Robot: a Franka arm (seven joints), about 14 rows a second.
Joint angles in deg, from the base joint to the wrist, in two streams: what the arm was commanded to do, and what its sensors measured. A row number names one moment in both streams.
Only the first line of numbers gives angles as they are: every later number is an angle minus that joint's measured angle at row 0.
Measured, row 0:
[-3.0, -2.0, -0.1, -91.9, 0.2, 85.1, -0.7]
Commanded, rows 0 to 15:
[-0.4, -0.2, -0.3, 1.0, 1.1, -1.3, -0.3]
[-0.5, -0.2, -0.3, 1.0, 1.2, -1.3, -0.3]
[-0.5, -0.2, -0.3, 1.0, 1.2, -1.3, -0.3]
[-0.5, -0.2, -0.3, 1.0, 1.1, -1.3, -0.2]
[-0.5, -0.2, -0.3, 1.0, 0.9, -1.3, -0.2]
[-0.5, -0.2, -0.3, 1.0, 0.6, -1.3, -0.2]
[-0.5, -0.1, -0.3, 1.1, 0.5, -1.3, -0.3]
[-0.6, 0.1, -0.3, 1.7, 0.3, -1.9, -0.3]
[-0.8, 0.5, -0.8, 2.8, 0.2, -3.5, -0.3]
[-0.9, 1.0, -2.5, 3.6, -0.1, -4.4, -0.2]
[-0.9, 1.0, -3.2, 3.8, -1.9, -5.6, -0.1]
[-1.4, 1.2, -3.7, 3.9, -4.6, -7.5, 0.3]
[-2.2, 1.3, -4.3, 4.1, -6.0, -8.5, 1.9]
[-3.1, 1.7, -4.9, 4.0, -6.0, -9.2, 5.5]
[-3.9, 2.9, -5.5, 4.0, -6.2, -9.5, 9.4]
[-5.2, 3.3, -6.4, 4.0, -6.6, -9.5, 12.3]
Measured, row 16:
[-3.5, 0.8, -5.6, 2.0, -5.3, -7.9, 6.2]
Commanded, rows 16 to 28:
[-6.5, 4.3, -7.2, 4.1, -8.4, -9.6, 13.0]
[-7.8, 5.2, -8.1, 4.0, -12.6, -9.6, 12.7]
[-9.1, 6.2, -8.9, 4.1, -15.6, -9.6, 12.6]
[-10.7, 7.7, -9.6, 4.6, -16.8, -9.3, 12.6]
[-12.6, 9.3, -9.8, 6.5, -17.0, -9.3, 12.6]
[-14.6, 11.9, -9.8, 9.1, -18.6, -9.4, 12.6]
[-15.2, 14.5, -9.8, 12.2, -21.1, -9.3, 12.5]
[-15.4, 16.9, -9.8, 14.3, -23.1, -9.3, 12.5]
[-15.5, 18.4, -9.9, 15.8, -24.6, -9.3, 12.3]
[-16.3, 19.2, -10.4, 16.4, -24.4, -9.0, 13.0]
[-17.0, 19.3, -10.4, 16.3, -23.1, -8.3, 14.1]
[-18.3, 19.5, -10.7, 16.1, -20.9, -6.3, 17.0]
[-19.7, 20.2, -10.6, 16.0, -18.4, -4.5, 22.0]
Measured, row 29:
[-17.0, 18.5, -10.6, 13.7, -22.1, -6.2, 15.8]
